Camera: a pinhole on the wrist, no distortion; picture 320 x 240 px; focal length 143.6 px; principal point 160.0 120.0 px. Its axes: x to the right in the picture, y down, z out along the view. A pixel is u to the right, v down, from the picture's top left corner.
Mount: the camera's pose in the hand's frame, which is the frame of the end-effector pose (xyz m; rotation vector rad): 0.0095 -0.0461 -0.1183 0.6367 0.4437 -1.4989
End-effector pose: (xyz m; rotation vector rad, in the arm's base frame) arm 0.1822 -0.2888 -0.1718 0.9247 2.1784 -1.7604
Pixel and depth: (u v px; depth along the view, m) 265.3 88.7 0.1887
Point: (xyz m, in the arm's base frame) 0.0791 -0.2696 0.0911
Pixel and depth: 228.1 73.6 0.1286
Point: 0.1320 -0.2618 0.0090
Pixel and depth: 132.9 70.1 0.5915
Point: 0.1163 -0.7688 0.1260
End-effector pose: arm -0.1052 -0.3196 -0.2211 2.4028 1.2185 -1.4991
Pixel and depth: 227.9 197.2 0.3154
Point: -0.3450 -0.0001 -0.2371
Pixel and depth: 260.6 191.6 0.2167
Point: -0.2534 -0.0365 -0.1754
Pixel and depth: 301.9 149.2 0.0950
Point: -0.1404 -0.1392 -0.1231
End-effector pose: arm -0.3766 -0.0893 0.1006 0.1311 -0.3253 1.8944
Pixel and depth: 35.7 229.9 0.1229
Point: -0.3662 -0.0140 0.1804
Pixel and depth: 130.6 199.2 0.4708
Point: -0.2075 0.0926 0.5151
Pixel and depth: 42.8 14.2 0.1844
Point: -0.2922 -0.2441 0.1675
